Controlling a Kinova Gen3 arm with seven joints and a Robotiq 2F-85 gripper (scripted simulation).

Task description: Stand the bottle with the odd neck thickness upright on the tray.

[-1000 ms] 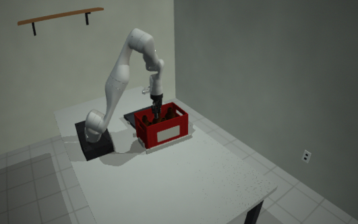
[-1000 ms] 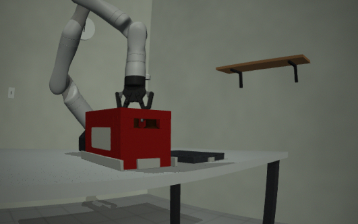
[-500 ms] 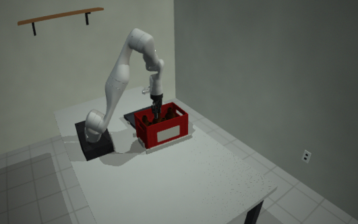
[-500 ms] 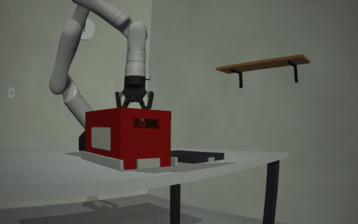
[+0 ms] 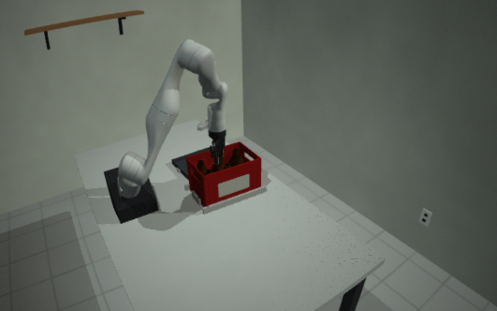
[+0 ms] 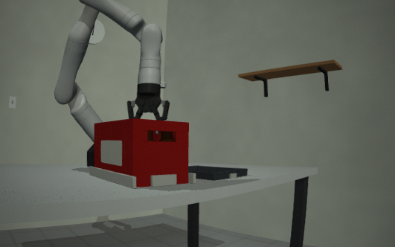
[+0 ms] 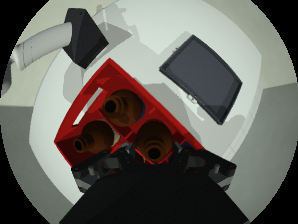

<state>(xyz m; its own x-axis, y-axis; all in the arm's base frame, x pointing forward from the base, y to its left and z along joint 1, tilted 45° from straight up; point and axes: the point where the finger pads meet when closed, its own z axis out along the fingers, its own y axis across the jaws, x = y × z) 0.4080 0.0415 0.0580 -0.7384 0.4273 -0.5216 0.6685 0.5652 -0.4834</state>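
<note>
Right now my hand is 70 mm above the red crate and 40 mm to the left of it. The rest, counted from my hand: dark tray 240 mm to the left, 140 mm below.
</note>
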